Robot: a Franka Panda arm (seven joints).
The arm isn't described. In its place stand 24 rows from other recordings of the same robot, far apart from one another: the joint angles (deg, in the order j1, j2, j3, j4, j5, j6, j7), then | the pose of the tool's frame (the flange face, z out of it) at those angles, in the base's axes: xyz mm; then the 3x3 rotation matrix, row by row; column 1 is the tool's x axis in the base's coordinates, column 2 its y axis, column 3 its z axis.
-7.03 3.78 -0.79 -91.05 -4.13 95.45 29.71 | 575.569 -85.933 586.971; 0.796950 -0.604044 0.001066; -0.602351 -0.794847 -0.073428; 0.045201 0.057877 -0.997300
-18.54 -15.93 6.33 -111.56 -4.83 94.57 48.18 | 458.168 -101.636 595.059; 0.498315 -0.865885 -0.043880; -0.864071 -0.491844 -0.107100; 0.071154 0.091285 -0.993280
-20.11 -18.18 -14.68 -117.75 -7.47 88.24 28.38 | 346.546 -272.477 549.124; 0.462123 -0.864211 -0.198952; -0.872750 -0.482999 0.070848; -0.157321 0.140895 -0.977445
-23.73 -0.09 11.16 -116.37 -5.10 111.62 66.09 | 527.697 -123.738 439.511; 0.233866 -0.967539 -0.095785; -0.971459 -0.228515 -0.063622; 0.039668 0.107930 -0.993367
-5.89 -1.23 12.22 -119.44 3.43 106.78 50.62 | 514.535 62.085 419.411; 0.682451 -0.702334 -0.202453; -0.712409 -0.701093 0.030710; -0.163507 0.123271 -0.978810
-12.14 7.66 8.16 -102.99 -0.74 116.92 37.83 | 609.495 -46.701 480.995; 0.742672 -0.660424 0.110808; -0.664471 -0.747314 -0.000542; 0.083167 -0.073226 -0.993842
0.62 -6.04 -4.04 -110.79 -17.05 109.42 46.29 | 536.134 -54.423 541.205; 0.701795 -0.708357 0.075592; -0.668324 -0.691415 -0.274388; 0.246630 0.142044 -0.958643
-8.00 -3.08 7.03 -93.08 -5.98 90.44 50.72 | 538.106 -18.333 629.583; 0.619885 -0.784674 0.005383; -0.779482 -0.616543 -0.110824; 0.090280 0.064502 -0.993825
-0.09 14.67 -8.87 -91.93 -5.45 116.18 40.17 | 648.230 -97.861 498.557; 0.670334 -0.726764 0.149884; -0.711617 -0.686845 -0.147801; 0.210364 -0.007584 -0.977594
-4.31 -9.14 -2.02 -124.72 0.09 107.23 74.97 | 481.790 -53.755 448.013; 0.148328 -0.978447 -0.143664; -0.987938 -0.153137 0.022955; -0.044460 0.138526 -0.989360
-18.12 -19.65 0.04 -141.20 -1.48 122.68 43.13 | 410.272 -135.091 422.489; 0.493380 -0.869730 0.012066; -0.869314 -0.493519 -0.027055; 0.029486 0.002859 -0.999561
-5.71 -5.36 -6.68 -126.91 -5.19 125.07 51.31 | 504.642 -115.023 423.071; 0.485192 -0.873114 0.047542; -0.869889 -0.487491 -0.075136; 0.088778 -0.004901 -0.996039
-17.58 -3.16 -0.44 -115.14 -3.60 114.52 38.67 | 516.709 -172.165 482.960; 0.568852 -0.822053 0.025239; -0.819444 -0.569130 -0.067841; 0.070133 0.017909 -0.997377
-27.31 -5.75 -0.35 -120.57 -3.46 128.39 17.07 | 481.205 -254.288 486.045; 0.709812 -0.679206 0.186669; -0.662520 -0.733755 -0.150566; 0.239235 -0.016799 -0.970816
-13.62 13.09 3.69 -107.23 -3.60 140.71 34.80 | 634.682 -113.620 430.114; 0.681989 -0.647744 0.339585; -0.663088 -0.743520 -0.086553; 0.308552 -0.166147 -0.936585
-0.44 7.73 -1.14 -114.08 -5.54 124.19 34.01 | 586.207 -19.657 399.659; 0.841206 -0.539135 0.041313; -0.534786 -0.840833 -0.083684; 0.079854 0.048302 -0.995636
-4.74 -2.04 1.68 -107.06 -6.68 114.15 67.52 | 566.254 -37.244 540.624; 0.356495 -0.921466 0.154314; -0.919721 -0.375174 -0.115572; 0.164391 -0.100725 -0.981239
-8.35 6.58 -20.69 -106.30 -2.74 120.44 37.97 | 530.667 -289.198 474.152; 0.408048 -0.909217 0.082586; -0.898793 -0.415944 -0.138426; 0.160210 -0.017743 -0.986923
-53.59 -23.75 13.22 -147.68 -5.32 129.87 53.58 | 312.051 -269.555 408.207; -0.023880 -0.999073 -0.035805; -0.982290 0.030107 -0.184933; 0.185839 0.030755 -0.982099
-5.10 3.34 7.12 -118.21 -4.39 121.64 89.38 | 559.176 15.633 406.512; 0.085736 -0.996304 0.005354; -0.994625 -0.085902 -0.057808; 0.058054 -0.000369 -0.998313
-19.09 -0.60 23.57 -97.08 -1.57 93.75 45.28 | 551.513 41.449 576.977; 0.758247 -0.650354 -0.045850; -0.651860 -0.757521 -0.035208; -0.011835 0.056584 -0.998328
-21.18 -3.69 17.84 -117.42 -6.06 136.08 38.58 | 568.517 -31.224 507.435; 0.715444 -0.590811 0.372938; -0.596769 -0.794337 -0.113553; 0.363327 -0.141317 -0.920882
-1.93 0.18 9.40 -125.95 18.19 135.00 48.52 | 540.949 75.125 397.375; 0.610011 -0.779046 0.144822; -0.785259 -0.569868 0.242112; -0.106087 -0.261413 -0.959379
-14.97 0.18 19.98 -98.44 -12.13 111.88 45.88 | 584.896 36.970 590.354; 0.753175 -0.608993 0.248706; -0.584124 -0.793033 -0.172913; 0.302535 -0.015042 -0.953020
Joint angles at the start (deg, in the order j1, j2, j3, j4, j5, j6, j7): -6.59 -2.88 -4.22 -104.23 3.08 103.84 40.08
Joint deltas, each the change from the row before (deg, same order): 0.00 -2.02 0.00 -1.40 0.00 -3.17 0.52; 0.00 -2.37 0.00 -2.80 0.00 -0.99 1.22; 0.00 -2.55 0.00 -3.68 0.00 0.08 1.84; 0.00 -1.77 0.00 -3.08 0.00 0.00 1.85; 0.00 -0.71 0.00 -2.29 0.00 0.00 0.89; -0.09 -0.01 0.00 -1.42 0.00 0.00 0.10; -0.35 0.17 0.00 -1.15 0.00 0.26 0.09; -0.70 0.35 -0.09 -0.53 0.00 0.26 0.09; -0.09 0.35 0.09 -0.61 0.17 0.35 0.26; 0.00 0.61 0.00 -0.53 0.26 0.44 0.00; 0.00 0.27 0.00 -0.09 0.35 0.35 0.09; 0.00 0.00 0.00 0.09 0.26 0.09 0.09; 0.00 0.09 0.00 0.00 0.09 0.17 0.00; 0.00 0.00 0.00 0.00 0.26 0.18 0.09; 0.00 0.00 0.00 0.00 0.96 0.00 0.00; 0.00 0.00 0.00 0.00 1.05 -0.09 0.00
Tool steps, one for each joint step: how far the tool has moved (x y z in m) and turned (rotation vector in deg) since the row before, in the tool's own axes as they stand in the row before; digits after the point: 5 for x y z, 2 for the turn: -0.01205 0.01042 -0.00305 -1.54 -2.05 0.48; -0.01163 0.01093 0.00311 -0.81 -1.19 1.22; -0.01136 0.01156 0.00818 -0.59 -0.90 1.87; -0.00823 0.00914 0.01071 -0.84 -1.02 1.89; -0.00411 0.00538 0.01328 -1.11 -1.12 0.96; -0.00066 0.00272 0.01173 -1.02 -0.96 0.26; 0.00203 0.00293 0.01036 -0.74 -0.73 0.51; 0.00577 0.00403 0.00634 -0.34 -0.46 0.92; 0.00075 -0.00066 0.00730 -0.36 -0.50 0.36; 0.00160 -0.00162 0.00852 -0.37 -0.62 0.13; 0.00077 -0.00140 0.00232 0.21 -0.24 0.19; -0.00010 -0.00054 -0.00089 0.31 -0.07 0.14; 0.00038 -0.00055 0.00044 0.11 0.00 0.03; -0.00006 -0.00051 -0.00028 0.31 -0.06 0.14; -0.00106 -0.00099 -0.00001 0.64 -0.69 0.20; -0.00128 -0.00096 0.00012 0.63 -0.82 0.21
